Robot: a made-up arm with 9 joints. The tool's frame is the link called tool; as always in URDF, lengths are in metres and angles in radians. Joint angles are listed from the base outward. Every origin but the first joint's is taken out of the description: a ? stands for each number. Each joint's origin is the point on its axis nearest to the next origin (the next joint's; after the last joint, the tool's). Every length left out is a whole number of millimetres.
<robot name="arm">
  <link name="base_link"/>
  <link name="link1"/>
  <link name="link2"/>
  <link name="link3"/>
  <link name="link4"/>
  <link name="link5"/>
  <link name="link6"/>
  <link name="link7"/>
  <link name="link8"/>
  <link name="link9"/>
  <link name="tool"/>
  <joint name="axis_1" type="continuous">
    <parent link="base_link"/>
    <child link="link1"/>
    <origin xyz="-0.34 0 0.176" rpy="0 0 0"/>
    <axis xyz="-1 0 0"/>
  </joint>
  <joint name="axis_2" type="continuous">
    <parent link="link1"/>
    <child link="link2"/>
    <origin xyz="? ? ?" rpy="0 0 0"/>
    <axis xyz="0 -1 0"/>
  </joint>
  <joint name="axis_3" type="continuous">
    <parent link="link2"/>
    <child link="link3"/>
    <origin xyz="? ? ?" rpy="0 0 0"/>
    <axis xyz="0 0 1"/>
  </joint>
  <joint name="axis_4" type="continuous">
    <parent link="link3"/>
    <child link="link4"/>
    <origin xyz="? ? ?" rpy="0 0 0"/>
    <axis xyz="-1 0 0"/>
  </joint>
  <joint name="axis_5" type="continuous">
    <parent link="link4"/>
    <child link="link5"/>
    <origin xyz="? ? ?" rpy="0 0 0"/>
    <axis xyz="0 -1 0"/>
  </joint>
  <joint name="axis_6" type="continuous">
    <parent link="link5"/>
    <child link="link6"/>
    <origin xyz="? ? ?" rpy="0 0 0"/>
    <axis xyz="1 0 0"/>
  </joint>
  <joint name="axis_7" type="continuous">
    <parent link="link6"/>
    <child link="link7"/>
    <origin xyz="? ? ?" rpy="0 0 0"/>
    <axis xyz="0 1 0"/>
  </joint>
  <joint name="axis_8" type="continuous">
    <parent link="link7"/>
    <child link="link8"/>
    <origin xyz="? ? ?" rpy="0 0 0"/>
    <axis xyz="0 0 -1"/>
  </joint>
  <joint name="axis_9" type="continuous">
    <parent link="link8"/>
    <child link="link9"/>
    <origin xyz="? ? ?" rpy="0 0 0"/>
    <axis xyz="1 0 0"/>
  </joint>
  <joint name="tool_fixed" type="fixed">
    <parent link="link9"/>
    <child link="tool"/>
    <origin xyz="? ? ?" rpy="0 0 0"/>
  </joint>
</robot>
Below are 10 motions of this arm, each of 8 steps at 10 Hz.
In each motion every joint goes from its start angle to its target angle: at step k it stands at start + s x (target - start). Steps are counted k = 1, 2, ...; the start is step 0. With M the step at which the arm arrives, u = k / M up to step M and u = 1 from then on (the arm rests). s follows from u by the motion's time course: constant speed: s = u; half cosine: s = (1 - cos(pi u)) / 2; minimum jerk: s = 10 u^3 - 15 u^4 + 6 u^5.
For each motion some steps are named. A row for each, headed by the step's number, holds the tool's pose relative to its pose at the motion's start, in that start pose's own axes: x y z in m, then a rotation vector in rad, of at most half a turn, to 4 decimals.
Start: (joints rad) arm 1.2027 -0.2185 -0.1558 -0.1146 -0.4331 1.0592 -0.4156 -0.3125 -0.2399
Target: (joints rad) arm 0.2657 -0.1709 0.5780 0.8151 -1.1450 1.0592 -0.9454 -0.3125 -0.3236
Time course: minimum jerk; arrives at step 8
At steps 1, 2, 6, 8:
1: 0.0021 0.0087 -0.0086 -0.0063 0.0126 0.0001
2: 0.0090 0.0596 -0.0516 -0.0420 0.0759 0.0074
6: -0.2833 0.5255 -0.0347 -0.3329 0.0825 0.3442
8: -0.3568 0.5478 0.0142 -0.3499 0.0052 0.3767

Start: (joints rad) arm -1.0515 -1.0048 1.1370 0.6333 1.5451 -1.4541 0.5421 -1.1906 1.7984
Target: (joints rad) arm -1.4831 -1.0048 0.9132 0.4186 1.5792 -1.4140 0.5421 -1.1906 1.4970
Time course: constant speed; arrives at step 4
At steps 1, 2, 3, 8:
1: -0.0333 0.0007 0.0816 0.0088 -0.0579 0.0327
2: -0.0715 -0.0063 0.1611 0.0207 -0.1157 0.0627
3: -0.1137 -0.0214 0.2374 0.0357 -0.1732 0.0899
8: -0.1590 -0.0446 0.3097 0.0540 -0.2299 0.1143

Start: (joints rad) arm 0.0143 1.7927 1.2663 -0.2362 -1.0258 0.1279 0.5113 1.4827 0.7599
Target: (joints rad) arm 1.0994 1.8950 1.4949 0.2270 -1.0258 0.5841 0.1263 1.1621 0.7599
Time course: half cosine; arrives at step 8
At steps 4, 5, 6, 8:
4: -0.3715 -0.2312 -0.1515 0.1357 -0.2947 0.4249
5: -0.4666 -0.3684 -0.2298 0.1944 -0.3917 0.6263
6: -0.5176 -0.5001 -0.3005 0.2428 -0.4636 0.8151
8: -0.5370 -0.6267 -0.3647 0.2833 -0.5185 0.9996

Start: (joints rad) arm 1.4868 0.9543 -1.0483 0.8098 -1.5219 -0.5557 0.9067 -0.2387 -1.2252
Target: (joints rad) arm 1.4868 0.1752 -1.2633 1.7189 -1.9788 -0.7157 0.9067 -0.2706 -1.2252
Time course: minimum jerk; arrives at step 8
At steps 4, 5, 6, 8:
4: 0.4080 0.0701 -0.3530 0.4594 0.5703 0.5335
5: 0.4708 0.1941 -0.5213 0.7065 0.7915 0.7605
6: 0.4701 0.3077 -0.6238 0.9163 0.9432 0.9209
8: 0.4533 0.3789 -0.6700 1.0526 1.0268 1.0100

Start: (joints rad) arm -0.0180 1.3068 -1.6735 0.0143 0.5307 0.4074 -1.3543 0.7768 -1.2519
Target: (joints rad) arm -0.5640 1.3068 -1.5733 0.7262 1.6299 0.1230 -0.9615 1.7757 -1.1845
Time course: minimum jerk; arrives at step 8
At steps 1, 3, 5, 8:
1: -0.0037 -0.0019 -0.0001 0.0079 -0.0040 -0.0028
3: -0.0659 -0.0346 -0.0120 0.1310 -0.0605 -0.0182
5: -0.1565 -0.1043 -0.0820 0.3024 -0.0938 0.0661
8: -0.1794 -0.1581 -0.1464 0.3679 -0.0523 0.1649

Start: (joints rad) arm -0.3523 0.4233 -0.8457 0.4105 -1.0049 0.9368 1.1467 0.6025 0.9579
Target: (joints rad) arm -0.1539 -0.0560 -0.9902 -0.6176 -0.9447 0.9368 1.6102 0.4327 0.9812
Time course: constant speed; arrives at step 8
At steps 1, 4, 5, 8:
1: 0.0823 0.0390 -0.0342 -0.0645 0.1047 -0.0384
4: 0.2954 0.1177 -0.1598 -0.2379 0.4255 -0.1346
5: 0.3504 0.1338 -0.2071 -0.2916 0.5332 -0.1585
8: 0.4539 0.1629 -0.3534 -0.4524 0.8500 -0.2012

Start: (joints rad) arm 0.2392 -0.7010 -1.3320 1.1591 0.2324 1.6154 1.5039 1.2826 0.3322
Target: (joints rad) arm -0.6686 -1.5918 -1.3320 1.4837 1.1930 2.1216 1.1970 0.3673 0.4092
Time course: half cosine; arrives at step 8
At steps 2, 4, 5, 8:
2: -0.0555 0.2141 -0.1522 -0.1935 -0.0533 0.1479
4: -0.1548 0.5966 -0.7608 -0.7872 0.0071 0.5208
5: -0.1713 0.6496 -1.1944 -1.1545 0.1676 0.6752
8: -0.1062 0.4257 -1.8983 -1.7459 0.6069 0.7303

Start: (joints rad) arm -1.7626 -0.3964 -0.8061 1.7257 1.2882 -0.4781 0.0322 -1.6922 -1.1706
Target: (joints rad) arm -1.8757 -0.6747 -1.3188 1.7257 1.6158 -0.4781 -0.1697 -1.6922 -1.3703
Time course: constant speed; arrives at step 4
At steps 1, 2, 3, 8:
1: 0.0356 0.0272 0.0420 -0.1133 -0.0790 -0.0365
2: 0.0693 0.0540 0.0876 -0.2276 -0.1536 -0.0778
3: 0.1006 0.0805 0.1363 -0.3425 -0.2240 -0.1233
8: 0.1286 0.1070 0.1875 -0.4574 -0.2901 -0.1726

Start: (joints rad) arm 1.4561 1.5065 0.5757 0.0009 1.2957 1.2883 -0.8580 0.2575 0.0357
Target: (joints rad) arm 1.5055 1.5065 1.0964 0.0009 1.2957 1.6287 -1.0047 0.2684 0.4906
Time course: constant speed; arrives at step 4
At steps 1, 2, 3, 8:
1: -0.0172 -0.1189 -0.0230 0.2571 0.0243 -0.1709
2: -0.0622 -0.2255 -0.0681 0.5033 0.0281 -0.3532
3: -0.1332 -0.3097 -0.1289 0.7359 0.0106 -0.5467
8: -0.2254 -0.3637 -0.1979 0.9516 -0.0291 -0.7514

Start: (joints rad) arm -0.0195 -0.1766 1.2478 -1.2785 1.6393 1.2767 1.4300 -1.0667 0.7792
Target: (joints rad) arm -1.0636 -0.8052 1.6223 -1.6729 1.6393 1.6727 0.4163 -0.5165 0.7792
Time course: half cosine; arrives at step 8
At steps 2, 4, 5, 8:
2: -0.1996 0.1301 -0.0685 -0.2041 -0.1537 0.2556
4: -0.7373 -0.0309 -0.3440 -0.4727 -0.6579 0.9354
5: -0.8804 -0.3720 -0.5037 -0.4547 -0.9877 1.3188
8: -0.6801 -1.0124 -0.7323 -0.1302 -1.5564 1.8973

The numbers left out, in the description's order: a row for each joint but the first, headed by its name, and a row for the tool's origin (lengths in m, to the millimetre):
axis_2: 0 -0.001 -0.1
axis_3: 0.123 0 -0.038
axis_4: 0.243 0.145 0
axis_5: 0 -0.014 0.109
axis_6: 0.25 0 -0.063
axis_7: 0 0.148 0.028
axis_8: 0.119 0 0.373
axis_9: 0.012 -0.106 0
tool: 0 0.032 0.253

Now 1 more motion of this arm.
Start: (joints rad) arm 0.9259 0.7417 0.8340 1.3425 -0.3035 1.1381 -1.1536 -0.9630 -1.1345
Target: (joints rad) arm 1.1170 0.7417 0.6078 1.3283 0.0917 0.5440 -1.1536 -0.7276 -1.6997
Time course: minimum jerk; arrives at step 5
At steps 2, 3, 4, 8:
2: -0.0122 0.0931 0.0481 -0.2096 -0.1546 0.0467
3: -0.0469 0.1972 0.0891 -0.4640 -0.3427 0.0541
4: -0.0796 0.2669 0.1060 -0.6508 -0.4792 0.0275
8: -0.0873 0.2818 0.1083 -0.6930 -0.5097 0.0178

